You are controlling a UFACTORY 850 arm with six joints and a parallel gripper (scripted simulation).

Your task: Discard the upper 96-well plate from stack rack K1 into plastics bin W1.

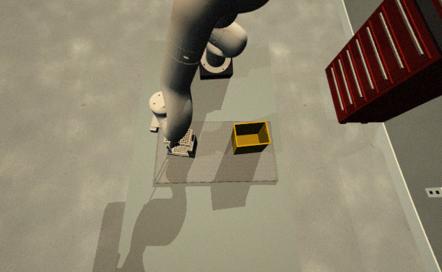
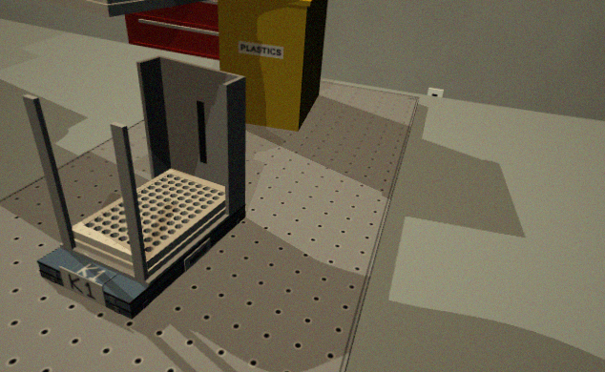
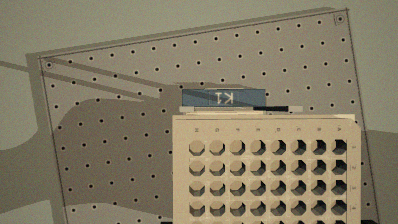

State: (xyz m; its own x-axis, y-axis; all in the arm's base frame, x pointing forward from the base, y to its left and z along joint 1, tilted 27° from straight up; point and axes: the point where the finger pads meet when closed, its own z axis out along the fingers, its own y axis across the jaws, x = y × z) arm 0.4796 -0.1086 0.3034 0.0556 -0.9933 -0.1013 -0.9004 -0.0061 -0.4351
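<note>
The yellow plastics bin W1 lies 360 mm to the left of my hand, 140 mm below it and 110 mm behind it. Round my hand: 96-well plate: 10 mm below; then back wall: 150 mm below, 70 mm to the left.
</note>
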